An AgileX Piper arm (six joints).
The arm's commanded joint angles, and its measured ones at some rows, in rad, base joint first. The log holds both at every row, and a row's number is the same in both.
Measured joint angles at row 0:
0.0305 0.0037 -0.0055 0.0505 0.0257 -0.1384
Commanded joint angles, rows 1 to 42:
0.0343 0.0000 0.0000 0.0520 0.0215 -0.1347
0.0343 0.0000 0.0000 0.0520 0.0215 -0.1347
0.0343 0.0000 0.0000 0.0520 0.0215 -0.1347
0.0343 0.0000 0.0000 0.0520 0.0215 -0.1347
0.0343 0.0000 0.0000 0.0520 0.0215 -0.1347
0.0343 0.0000 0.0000 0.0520 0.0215 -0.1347
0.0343 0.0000 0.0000 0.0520 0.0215 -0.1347
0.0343 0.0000 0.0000 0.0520 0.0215 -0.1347
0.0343 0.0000 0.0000 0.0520 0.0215 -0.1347
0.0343 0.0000 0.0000 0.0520 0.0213 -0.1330
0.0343 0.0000 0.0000 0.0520 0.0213 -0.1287
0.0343 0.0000 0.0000 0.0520 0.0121 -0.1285
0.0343 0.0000 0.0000 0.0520 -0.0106 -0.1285
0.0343 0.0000 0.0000 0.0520 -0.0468 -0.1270
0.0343 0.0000 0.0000 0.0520 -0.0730 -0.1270
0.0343 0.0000 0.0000 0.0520 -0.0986 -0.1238
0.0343 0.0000 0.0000 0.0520 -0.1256 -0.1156
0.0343 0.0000 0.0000 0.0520 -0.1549 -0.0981
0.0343 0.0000 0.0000 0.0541 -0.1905 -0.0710
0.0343 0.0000 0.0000 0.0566 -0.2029 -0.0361
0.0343 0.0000 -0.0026 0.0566 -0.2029 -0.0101
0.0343 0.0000 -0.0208 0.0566 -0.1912 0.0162
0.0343 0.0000 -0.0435 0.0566 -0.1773 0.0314
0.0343 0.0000 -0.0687 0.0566 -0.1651 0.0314
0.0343 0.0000 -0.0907 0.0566 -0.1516 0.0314
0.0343 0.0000 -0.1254 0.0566 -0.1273 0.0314
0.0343 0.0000 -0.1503 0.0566 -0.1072 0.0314
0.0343 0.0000 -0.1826 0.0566 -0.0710 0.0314
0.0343 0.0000 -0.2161 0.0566 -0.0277 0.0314
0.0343 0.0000 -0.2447 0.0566 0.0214 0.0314
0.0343 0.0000 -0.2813 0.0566 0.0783 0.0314
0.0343 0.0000 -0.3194 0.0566 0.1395 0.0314
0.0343 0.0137 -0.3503 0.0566 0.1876 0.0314
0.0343 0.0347 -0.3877 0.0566 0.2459 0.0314
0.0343 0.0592 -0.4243 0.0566 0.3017 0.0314
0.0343 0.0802 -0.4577 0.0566 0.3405 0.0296
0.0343 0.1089 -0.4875 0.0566 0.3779 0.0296
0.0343 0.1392 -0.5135 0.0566 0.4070 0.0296
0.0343 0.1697 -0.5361 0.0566 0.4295 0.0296
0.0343 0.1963 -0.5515 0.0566 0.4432 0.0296
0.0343 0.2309 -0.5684 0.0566 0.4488 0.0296
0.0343 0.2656 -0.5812 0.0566 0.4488 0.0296
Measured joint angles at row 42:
0.0305 0.1554 -0.5193 0.0505 0.3889 0.0252
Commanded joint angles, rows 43 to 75:
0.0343 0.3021 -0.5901 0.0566 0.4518 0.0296
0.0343 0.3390 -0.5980 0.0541 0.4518 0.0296
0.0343 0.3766 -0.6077 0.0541 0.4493 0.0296
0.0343 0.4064 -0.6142 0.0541 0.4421 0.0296
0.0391 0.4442 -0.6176 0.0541 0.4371 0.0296
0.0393 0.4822 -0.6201 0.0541 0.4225 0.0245
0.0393 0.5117 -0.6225 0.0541 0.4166 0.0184
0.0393 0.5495 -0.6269 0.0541 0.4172 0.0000
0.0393 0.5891 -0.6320 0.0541 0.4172 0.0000
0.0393 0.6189 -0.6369 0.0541 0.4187 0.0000
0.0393 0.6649 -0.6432 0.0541 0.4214 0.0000
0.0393 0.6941 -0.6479 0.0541 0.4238 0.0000
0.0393 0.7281 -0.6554 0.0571 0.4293 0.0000
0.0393 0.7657 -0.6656 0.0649 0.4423 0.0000
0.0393 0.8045 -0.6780 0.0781 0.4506 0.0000
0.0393 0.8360 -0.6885 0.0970 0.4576 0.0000
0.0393 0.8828 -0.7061 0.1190 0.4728 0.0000
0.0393 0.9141 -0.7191 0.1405 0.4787 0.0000
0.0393 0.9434 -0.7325 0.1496 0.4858 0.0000
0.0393 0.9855 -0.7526 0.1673 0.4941 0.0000
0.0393 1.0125 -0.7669 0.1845 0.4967 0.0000
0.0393 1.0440 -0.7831 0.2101 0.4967 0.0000
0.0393 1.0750 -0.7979 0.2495 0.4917 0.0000
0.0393 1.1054 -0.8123 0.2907 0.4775 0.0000
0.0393 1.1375 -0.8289 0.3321 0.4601 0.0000
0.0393 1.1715 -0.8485 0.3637 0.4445 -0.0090
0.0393 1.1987 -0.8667 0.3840 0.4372 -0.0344
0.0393 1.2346 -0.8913 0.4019 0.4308 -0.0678
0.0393 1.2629 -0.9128 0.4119 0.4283 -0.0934
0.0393 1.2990 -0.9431 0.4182 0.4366 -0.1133
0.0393 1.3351 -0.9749 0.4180 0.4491 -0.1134
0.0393 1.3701 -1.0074 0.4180 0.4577 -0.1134
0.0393 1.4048 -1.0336 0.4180 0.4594 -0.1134
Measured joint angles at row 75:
0.0362 1.2930 -0.9387 0.3983 0.4552 -0.0769
